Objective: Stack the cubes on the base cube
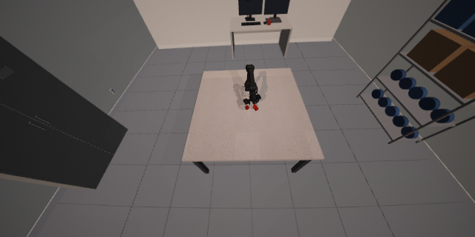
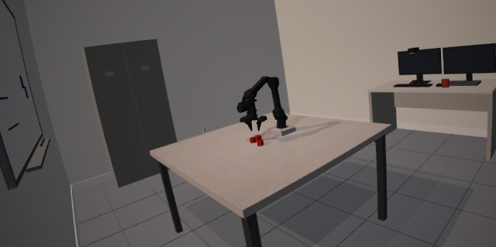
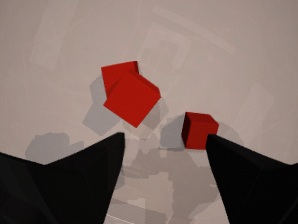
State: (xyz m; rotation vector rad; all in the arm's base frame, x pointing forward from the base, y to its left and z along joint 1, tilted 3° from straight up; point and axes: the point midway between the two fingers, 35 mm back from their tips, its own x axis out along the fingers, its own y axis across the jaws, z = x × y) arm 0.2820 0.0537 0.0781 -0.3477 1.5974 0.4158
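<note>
My gripper tip is 5 cm to the left of the red cube and 8 cm above it.
</note>
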